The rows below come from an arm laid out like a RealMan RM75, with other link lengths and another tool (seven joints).
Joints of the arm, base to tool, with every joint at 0 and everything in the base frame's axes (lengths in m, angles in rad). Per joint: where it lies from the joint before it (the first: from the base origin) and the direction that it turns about. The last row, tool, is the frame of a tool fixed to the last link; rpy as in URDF.
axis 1: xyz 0 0 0.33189 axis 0 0 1
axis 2: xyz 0 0 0 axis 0 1 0
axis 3: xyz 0 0 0.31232 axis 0 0 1
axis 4: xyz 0 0 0 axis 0 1 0
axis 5: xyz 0 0 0.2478 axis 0 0 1
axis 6: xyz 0 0 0 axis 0 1 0
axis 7: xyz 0 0 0.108 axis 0 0 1
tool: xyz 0.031 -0.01 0.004 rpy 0 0.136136 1.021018
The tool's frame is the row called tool.
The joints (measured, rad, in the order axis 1, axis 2, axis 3, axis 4, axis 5, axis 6, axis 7), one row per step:
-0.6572 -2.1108 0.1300 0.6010 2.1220 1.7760 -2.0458
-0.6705 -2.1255 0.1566 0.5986 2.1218 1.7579 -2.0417
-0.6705 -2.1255 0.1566 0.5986 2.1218 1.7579 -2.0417
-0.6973 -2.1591 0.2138 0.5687 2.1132 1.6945 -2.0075
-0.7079 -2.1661 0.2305 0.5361 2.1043 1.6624 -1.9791
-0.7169 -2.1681 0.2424 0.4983 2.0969 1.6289 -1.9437
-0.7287 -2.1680 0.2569 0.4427 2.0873 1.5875 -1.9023
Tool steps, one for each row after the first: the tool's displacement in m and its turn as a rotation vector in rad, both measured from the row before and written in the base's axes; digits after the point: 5 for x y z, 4 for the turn. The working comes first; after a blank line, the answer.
Tool pose at each row, in the base's axes (x y z in m, rotation vector in rad; the steps are taken from these numbers as rounded here):
-0.32876 0.40825 0.13324 -2.3845 -0.1623 -1.2016
-0.31953 0.41282 0.12257 -2.4109 -0.1523 -1.1995
-0.31953 0.41282 0.12257 -2.4109 -0.1523 -1.1995
-0.30053 0.42100 0.09382 -2.4510 -0.1283 -1.1901
-0.29463 0.42365 0.08181 -2.4549 -0.1178 -1.1904
-0.29080 0.42570 0.07140 -2.4551 -0.1053 -1.1842
-0.28625 0.42743 0.05749 -2.4585 -0.0995 -1.1807

0.00923 0.00457 -0.01067 -0.0177 0.0102 -0.0153
0.00000 0.00000 0.00000 0.0000 0.0000 0.0000
0.01900 0.00818 -0.02875 -0.0222 0.0207 -0.0266
0.00590 0.00265 -0.01201 0.0002 0.0024 -0.0080
0.00383 0.00205 -0.01041 0.0059 0.0059 -0.0059
0.00455 0.00173 -0.01391 0.0002 0.0041 -0.0037

